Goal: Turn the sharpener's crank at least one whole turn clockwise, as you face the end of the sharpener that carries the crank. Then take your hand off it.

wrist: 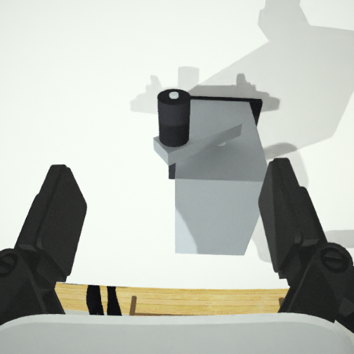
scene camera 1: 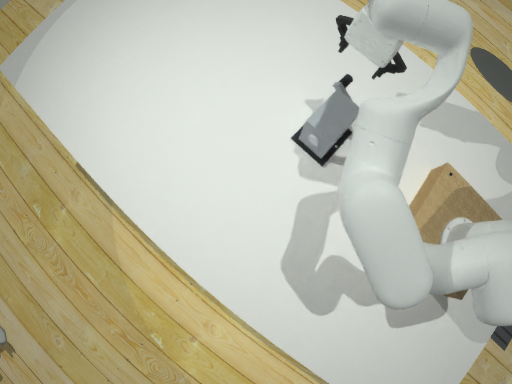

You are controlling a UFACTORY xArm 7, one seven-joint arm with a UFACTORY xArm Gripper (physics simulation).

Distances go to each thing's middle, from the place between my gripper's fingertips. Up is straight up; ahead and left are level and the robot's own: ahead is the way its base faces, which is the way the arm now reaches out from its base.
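There's a grey sharpener (scene camera 1: 326, 129) that's 90 mm to the left of my hand, 30 mm behind it and 120 mm below it, and then the black knob (wrist: 173, 113), which is 20 mm to the left of my hand and 80 mm below it.
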